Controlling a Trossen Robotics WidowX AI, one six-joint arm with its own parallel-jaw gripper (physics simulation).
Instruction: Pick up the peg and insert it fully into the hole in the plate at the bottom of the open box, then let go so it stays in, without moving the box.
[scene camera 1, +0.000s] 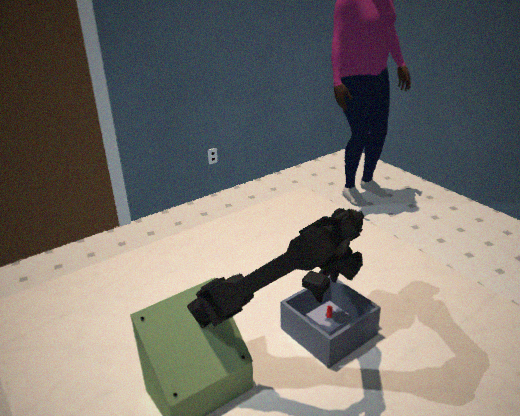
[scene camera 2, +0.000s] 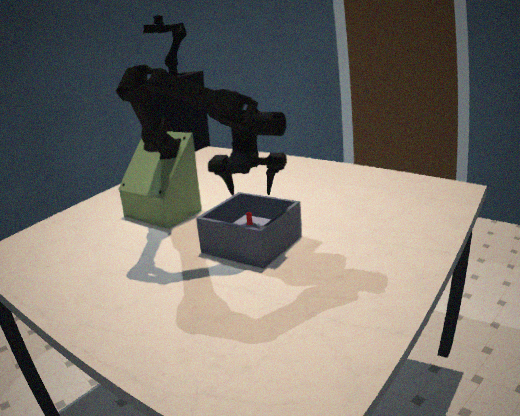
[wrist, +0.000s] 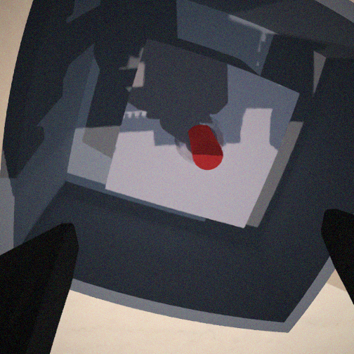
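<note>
The red peg stands roughly upright at the hole in the pale plate, with a short length showing above the plate. Its lower end is hidden, so its depth cannot be read. The plate lies at the bottom of the open dark grey box. My gripper is open and empty, with its fingers wide apart above the peg, touching neither it nor the plate. In the wrist view the black fingers show at the lower left and right.
The green wedge-shaped base stands beside the box, under the arm. The box walls rise around the plate and peg on all sides. The box rests on the pale table. A person in a pink top stands on the floor behind the table.
</note>
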